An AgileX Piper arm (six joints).
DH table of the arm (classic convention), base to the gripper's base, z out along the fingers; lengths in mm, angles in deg. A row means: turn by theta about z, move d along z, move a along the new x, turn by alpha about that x. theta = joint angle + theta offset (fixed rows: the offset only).
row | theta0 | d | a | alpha
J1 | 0 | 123 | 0 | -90
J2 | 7.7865 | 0 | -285.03 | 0
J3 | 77.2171 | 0 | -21.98 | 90
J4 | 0 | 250.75 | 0 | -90
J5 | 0 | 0 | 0 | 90
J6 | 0 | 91 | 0 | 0
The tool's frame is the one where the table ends.
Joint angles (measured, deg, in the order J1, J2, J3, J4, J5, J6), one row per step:
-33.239 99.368 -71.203 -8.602 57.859 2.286
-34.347 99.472 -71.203 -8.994 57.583 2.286
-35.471 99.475 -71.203 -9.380 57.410 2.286
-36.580 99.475 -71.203 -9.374 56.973 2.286
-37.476 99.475 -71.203 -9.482 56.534 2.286
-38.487 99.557 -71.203 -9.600 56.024 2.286
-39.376 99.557 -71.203 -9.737 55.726 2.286
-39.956 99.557 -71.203 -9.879 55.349 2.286
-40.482 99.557 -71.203 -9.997 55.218 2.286
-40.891 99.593 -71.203 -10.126 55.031 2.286
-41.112 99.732 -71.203 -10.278 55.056 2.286
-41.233 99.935 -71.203 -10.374 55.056 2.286
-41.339 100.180 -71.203 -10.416 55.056 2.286
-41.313 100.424 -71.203 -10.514 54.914 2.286
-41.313 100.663 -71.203 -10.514 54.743 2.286
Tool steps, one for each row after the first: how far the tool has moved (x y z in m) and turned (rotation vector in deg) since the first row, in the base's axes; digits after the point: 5 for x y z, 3 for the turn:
-0.00355 -0.00607 -0.00047 -0.379 0.051 -0.915
-0.00758 -0.01196 -0.00037 -0.757 0.110 -1.861
-0.01104 -0.01747 -0.00026 -0.977 -0.255 -2.909
-0.01389 -0.02207 -0.00013 -1.288 -0.560 -3.698
-0.01706 -0.02732 -0.00045 -1.601 -0.846 -4.587
-0.02025 -0.03172 -0.00034 -1.868 -1.007 -5.376
-0.02218 -0.03478 -0.00020 -2.179 -1.233 -5.841
-0.02422 -0.03734 -0.00013 -2.342 -1.267 -6.299
-0.02570 -0.03948 -0.00026 -2.519 -1.314 -6.626
-0.02656 -0.04074 -0.00107 -2.533 -1.094 -6.785
-0.02686 -0.04161 -0.00227 -2.479 -0.878 -6.864
-0.02700 -0.04240 -0.00373 -2.359 -0.659 -6.949
-0.02647 -0.04280 -0.00513 -2.357 -0.530 -6.857
-0.02594 -0.04323 -0.00652 -2.303 -0.483 -6.828

